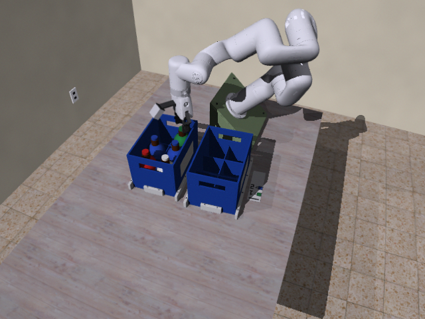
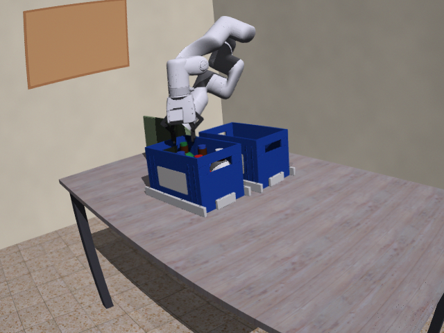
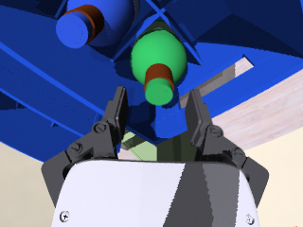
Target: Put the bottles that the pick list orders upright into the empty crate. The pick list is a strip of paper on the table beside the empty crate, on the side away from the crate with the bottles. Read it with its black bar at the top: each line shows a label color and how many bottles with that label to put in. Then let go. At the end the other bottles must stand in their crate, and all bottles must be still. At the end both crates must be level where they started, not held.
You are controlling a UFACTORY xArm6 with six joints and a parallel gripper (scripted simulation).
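Now: the green-labelled bottle 9 cm below my hand. Round my hand: white-labelled bottle: 18 cm ahead, 9 cm below, 4 cm to the left; blue-labelled bottle: 9 cm below, 9 cm ahead, 2 cm to the left; red-label bottle: 19 cm ahead, 9 cm below, 5 cm to the right.
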